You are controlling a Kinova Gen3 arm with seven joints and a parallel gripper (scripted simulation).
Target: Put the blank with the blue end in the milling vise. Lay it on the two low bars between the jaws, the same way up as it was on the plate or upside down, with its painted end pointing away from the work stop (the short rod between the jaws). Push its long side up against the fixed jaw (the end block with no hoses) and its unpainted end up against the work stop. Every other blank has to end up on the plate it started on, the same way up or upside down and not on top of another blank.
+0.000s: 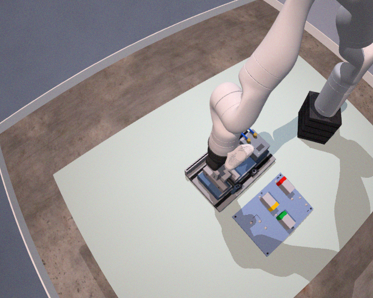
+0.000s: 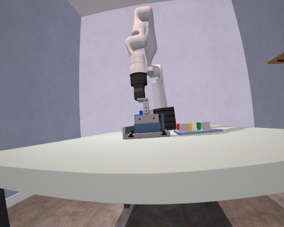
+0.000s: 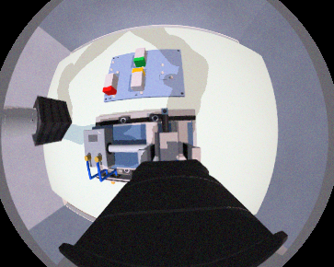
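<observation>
My gripper is now 20 mm above the blank with blue end. Round my hand: vise (70 mm behind, 10 mm to the left, 80 mm below); then blank with yellow end (60 mm behind, 190 mm to the left, 90 mm below); then fixed jaw (30 mm ahead, 40 mm below).
</observation>
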